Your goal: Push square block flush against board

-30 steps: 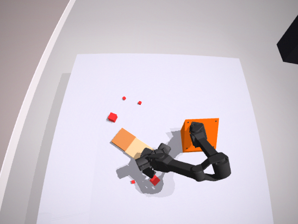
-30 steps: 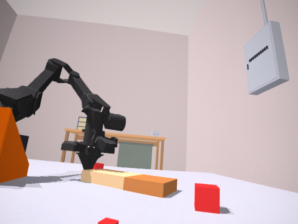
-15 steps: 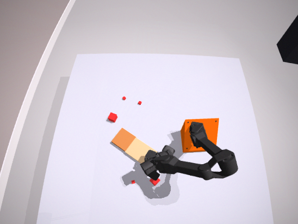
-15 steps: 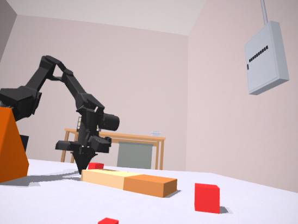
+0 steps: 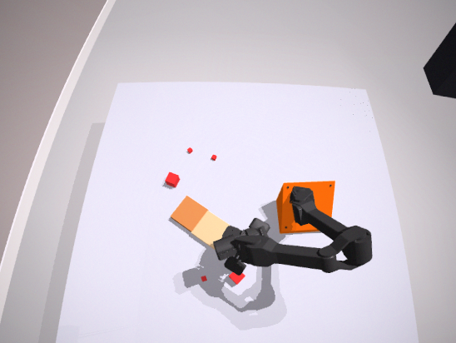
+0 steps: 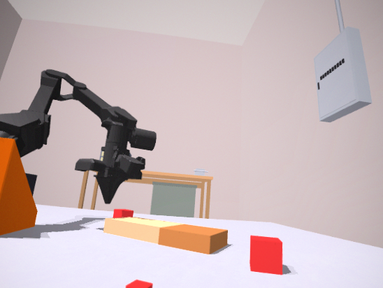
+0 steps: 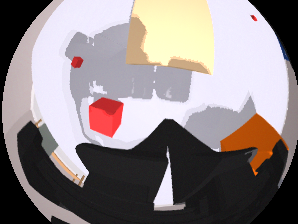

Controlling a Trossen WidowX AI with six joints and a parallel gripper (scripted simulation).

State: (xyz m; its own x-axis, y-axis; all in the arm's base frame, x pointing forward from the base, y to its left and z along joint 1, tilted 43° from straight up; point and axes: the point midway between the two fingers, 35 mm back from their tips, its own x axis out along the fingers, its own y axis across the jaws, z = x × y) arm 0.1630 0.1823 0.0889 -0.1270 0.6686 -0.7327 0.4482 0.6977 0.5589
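The board is 11 cm ahead of my gripper tip, 6 cm to the right of it and 4 cm below it. From my gripper tip the other things lie so: square block: 22 cm ahead, 12 cm to the right, 4 cm below.
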